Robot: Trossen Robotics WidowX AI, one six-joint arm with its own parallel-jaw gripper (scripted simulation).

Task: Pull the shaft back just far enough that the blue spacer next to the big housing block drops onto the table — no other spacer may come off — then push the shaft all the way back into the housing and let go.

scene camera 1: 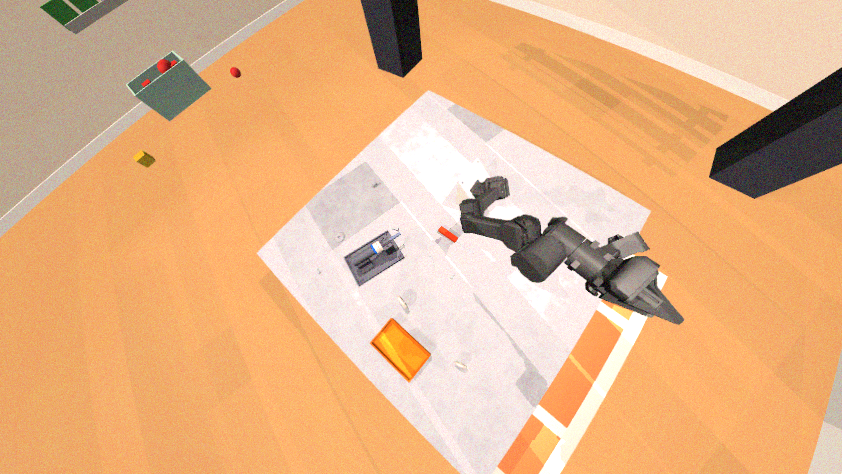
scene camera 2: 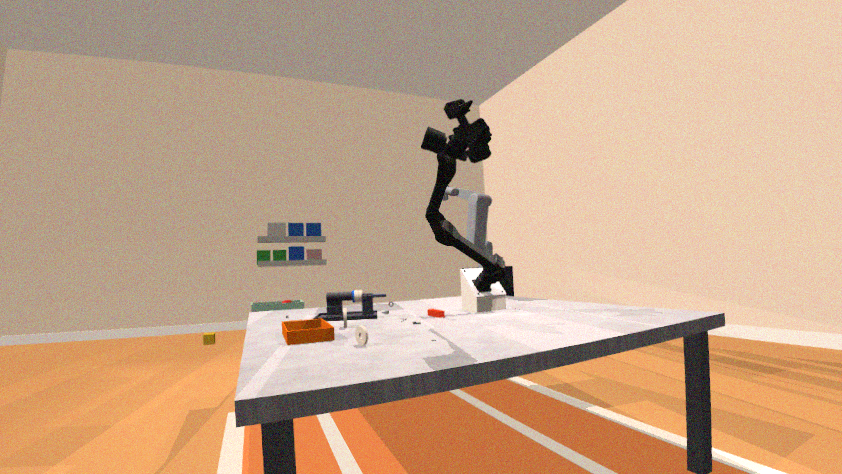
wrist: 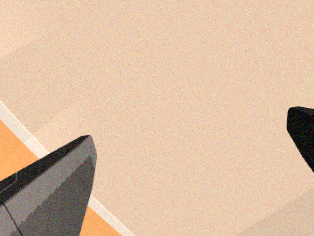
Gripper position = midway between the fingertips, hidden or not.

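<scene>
Scene camera 1 shows the gripper (scene camera 1: 666, 319) open and holding nothing, along with a housing block (scene camera 1: 364, 264) and an orange tray (scene camera 1: 394, 343). The same gripper (scene camera 2: 478, 114) appears in scene camera 2, where the housing block (scene camera 2: 335, 312) and the orange tray (scene camera 2: 295, 332) can be seen too. In the wrist view there is the gripper (wrist: 191, 132) once more.
</scene>
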